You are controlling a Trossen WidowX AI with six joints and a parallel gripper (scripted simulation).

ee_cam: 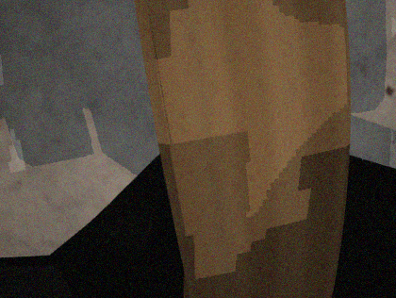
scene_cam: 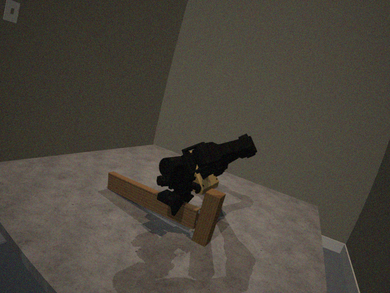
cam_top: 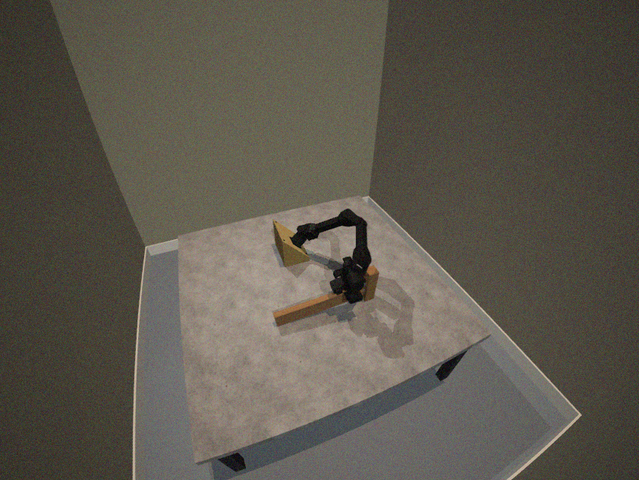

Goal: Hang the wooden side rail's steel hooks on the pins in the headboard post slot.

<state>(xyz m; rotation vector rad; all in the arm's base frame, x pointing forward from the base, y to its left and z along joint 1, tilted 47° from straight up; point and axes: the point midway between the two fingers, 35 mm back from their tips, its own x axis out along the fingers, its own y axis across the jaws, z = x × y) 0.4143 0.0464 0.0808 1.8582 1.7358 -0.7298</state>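
My gripper tip is 11 cm to the right of the headboard post and 4 cm below it.
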